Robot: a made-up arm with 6 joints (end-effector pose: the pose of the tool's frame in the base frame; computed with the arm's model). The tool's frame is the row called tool. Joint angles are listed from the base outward.
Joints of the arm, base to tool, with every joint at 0 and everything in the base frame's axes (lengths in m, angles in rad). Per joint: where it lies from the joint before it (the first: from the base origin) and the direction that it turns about. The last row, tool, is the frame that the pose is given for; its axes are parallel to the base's.
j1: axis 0 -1 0 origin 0 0 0.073
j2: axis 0 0 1 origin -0.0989 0.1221 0.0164
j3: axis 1 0 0 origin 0.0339 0.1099 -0.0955
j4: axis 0 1 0 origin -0.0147 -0.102 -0.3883
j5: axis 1 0 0 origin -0.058 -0.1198 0.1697
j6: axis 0 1 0 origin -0.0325 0.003 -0.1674
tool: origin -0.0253 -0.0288 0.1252
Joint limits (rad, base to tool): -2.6..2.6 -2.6..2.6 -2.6..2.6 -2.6..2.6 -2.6..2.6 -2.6..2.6
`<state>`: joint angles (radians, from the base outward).
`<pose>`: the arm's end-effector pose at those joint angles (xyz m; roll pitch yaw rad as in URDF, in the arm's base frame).
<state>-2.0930 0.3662 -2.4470 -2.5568 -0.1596 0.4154</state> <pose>0.4706 0.0881 -0.0977 0.2229 -1.1717 2.0082</pose>
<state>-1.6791 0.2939 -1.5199 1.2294 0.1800 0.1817</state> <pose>0.1412 -0.0007 0.0074 -3.1162 0.4425 -1.7146</pose>
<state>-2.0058 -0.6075 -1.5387 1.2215 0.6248 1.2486</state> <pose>0.1589 -0.1596 0.2002 -1.9275 -1.3695 -2.6474</pose>
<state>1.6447 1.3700 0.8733 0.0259 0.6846 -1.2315</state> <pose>0.4430 -0.0149 -0.3078 -0.4911 -1.3932 2.0366</pose>
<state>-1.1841 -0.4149 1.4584 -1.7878 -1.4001 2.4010</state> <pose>-0.5570 0.6009 -0.1168 -1.4806 0.8309 2.3996</pose>
